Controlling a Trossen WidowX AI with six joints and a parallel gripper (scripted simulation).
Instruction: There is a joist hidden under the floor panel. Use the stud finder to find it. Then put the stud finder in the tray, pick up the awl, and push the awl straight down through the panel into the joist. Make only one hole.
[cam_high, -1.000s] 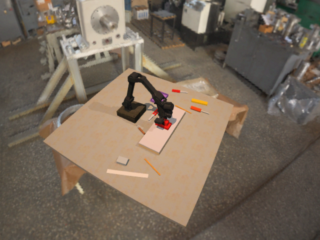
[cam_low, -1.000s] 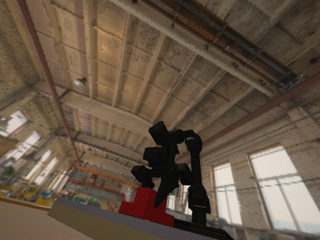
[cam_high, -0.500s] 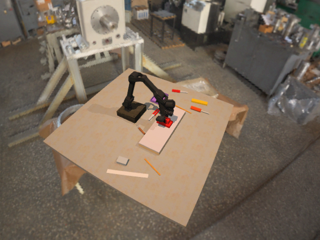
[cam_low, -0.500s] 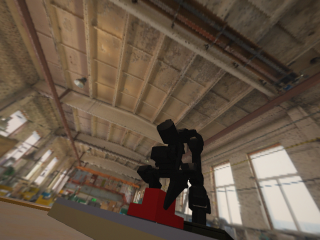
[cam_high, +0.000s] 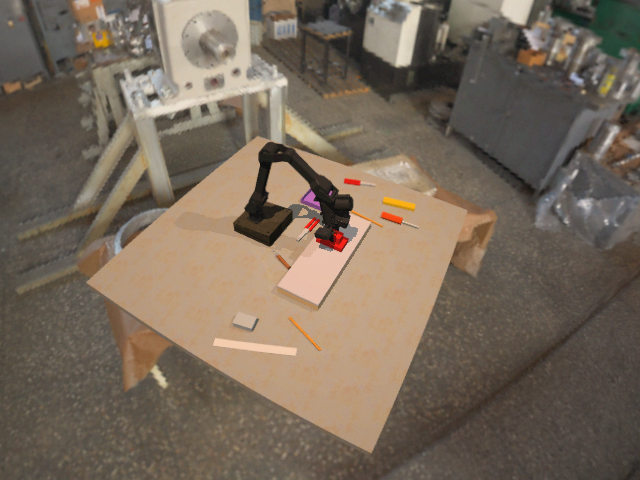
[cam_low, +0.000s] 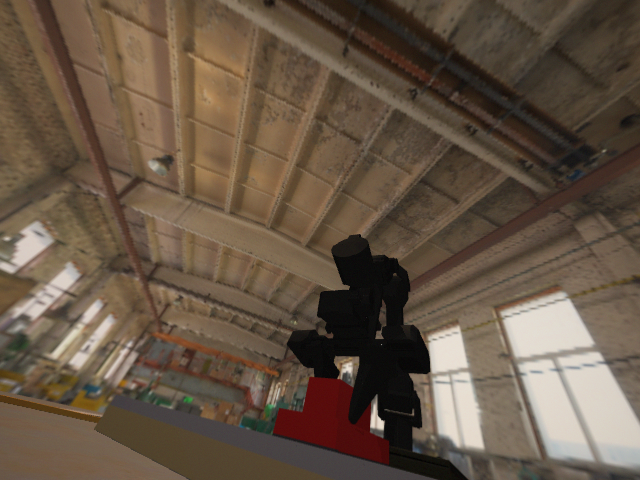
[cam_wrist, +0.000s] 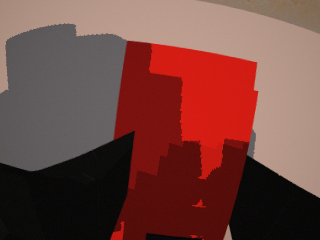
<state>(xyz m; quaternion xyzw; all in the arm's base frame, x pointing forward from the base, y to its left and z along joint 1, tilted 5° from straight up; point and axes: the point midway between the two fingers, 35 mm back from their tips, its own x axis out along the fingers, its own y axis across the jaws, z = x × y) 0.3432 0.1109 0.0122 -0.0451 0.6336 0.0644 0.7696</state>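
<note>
Now: the indicator window 4 cm behind my gripper tip, 3 cm above it and 1 cm to the right of it. The rest, counted from my gripper tip: purple tray: 26 cm behind, 24 cm to the left, 5 cm below; then awl: 19 cm to the right, 15 cm behind, 6 cm below; then stud finder: 3 cm behind, 2 cm above.
</note>
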